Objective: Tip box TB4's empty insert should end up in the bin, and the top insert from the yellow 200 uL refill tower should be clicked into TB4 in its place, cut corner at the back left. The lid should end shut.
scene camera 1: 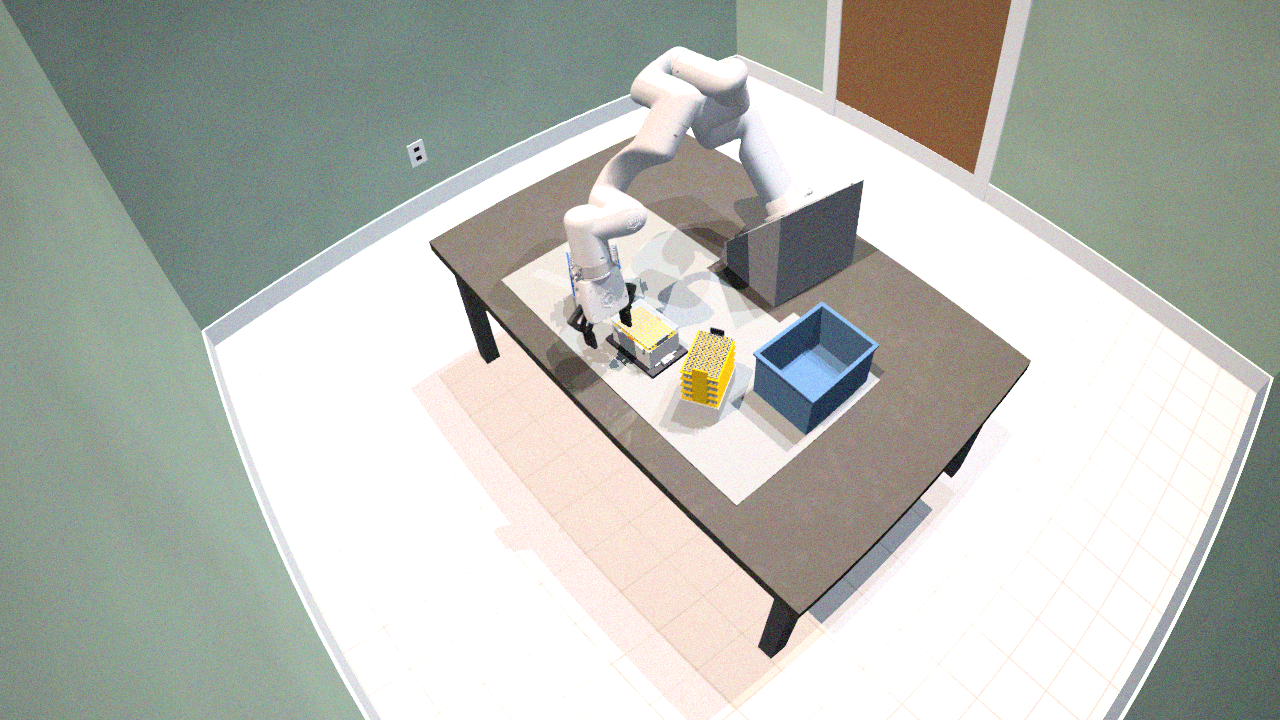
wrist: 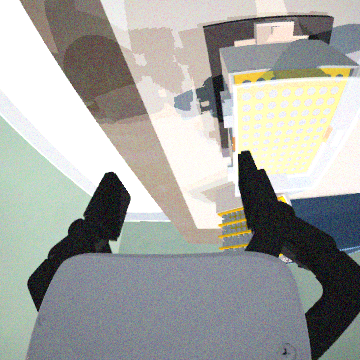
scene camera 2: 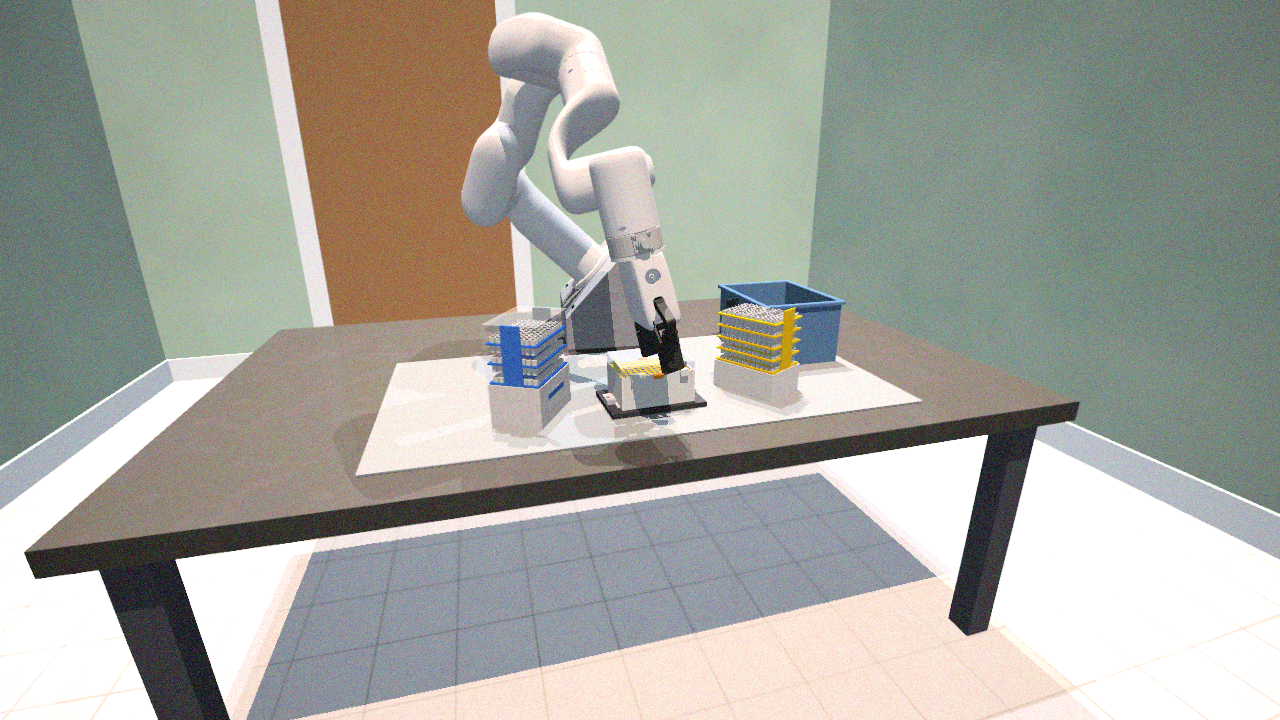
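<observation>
TB4 is a whitish box on a dark base plate. Its yellow insert shows at the top, with a pale clear lid apparently over it; I cannot tell whether it is latched. My gripper is open and empty at the box's edge. One finger overlaps the box's edge in the wrist view; the other is out to the side. The yellow refill tower holds several stacked inserts. The blue bin stands beyond it.
A blue refill tower stands on the other side of TB4, largely hidden behind my arm in scene camera 1. A pale mat lies under the towers and TB4. The grey robot stand is at the back.
</observation>
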